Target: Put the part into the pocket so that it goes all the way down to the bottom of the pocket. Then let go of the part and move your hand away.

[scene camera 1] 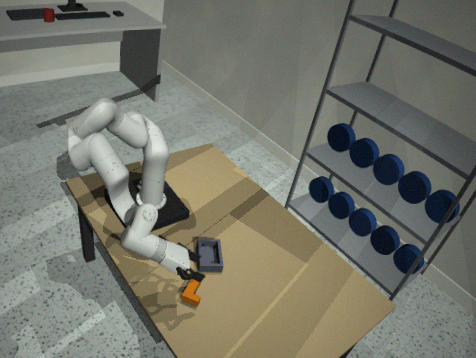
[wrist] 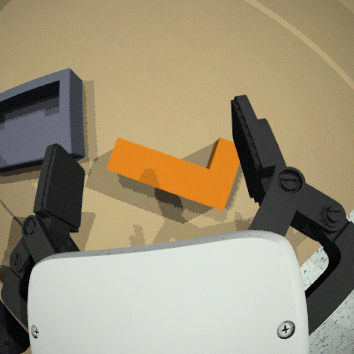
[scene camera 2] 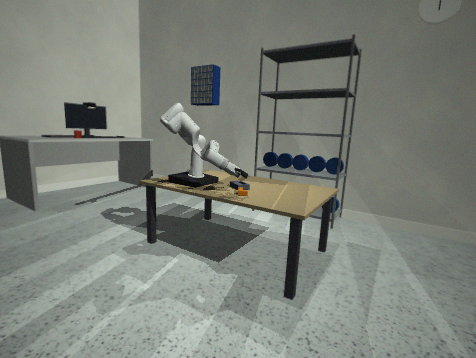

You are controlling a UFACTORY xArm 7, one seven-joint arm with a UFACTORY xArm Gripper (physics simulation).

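Pixels of known places: gripper, fingertip midpoint: [scene camera 1: 200, 268] [wrist: 144, 135] [scene camera 2: 243, 176]; arm's base, link origin: [scene camera 1: 151, 199] [scene camera 2: 196, 175].
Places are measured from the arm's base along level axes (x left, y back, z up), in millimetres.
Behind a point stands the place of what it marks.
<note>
The orange L-shaped part [scene camera 1: 190, 296] {x -198, y -460, z -17 mm} [scene camera 2: 243, 192] {x -204, y -469, z -26 mm} [wrist: 175, 175] {x -165, y -433, z -17 mm} lies flat on the table, beside the grey-blue block with the pocket and apart from it. The block [scene camera 1: 210, 269] {x -48, y -412, z -33 mm} [scene camera 2: 240, 186] {x -70, y -395, z -21 mm} [wrist: 76, 120] {x -54, y -407, z -29 mm} stands on the table with its pocket facing up. In the wrist view it is at the left and cut off by the frame edge. My gripper [scene camera 1: 198, 265] {x -141, y -438, z 66 mm} [scene camera 2: 243, 173] {x -141, y -438, z 66 mm} [wrist: 144, 135] {x -141, y -438, z 66 mm} is open and empty above the table. In the wrist view the part shows between the two fingers, its short leg partly hidden behind the right finger. The left finger overlaps the block's near corner.
The arm's black base plate [scene camera 1: 175, 210] {x 44, y -107, z -6 mm} [scene camera 2: 182, 180] {x -151, y 22, z -13 mm} is on the wooden table [scene camera 1: 260, 250] {x 193, y -467, z -47 mm} [scene camera 2: 280, 197] {x -118, y -687, z -47 mm}. A metal shelf rack [scene camera 1: 320, 105] [scene camera 2: 258, 110] with blue discs stands beyond the table. A grey desk [scene camera 1: 140, 60] [scene camera 2: 20, 165] with a monitor and a red cup stands farther off.
</note>
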